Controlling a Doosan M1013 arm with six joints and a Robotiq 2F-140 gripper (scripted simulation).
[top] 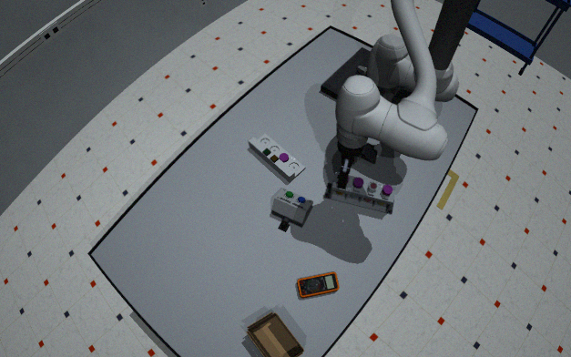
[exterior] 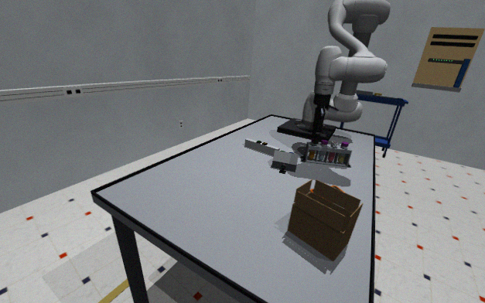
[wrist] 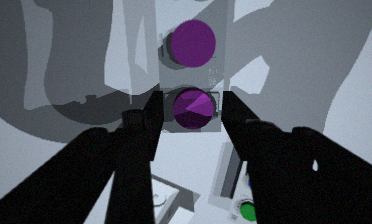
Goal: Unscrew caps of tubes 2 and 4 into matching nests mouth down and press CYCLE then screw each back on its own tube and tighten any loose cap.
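Right now my hand is 5 cm to the right of the purple cap, 3 cm above it and 2 cm past it. Also, from my hand: green key: 14 cm ahead, 12 cm to the right, 7 cm below; blue key: 13 cm ahead, 7 cm to the right, 7 cm below; key housing: 15 cm ahead, 9 cm to the right, 9 cm below.
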